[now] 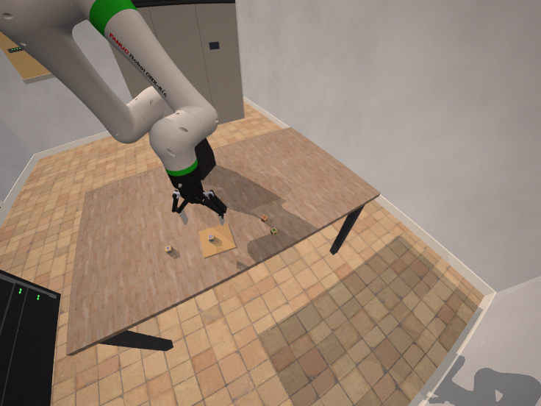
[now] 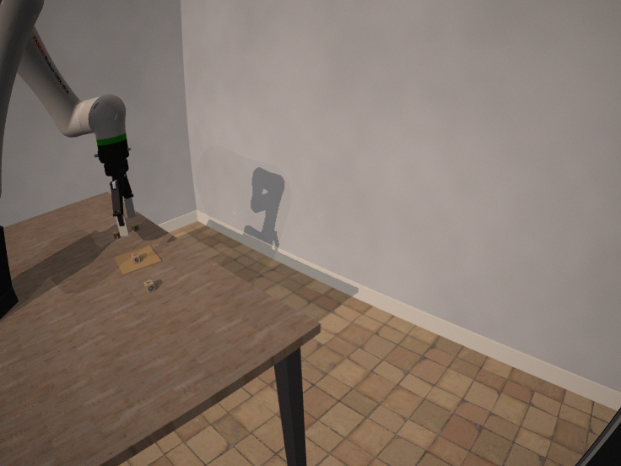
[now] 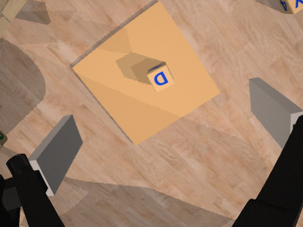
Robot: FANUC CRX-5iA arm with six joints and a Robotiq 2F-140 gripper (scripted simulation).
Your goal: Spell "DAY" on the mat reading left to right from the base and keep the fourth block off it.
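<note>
Right now my hand is 2 cm to the right of the tan mat and 14 cm above it. Also, from my hand: Y block: 1 cm behind, 19 cm to the right, 13 cm below; O block: 1 cm behind, 26 cm to the left, 13 cm below.
</note>
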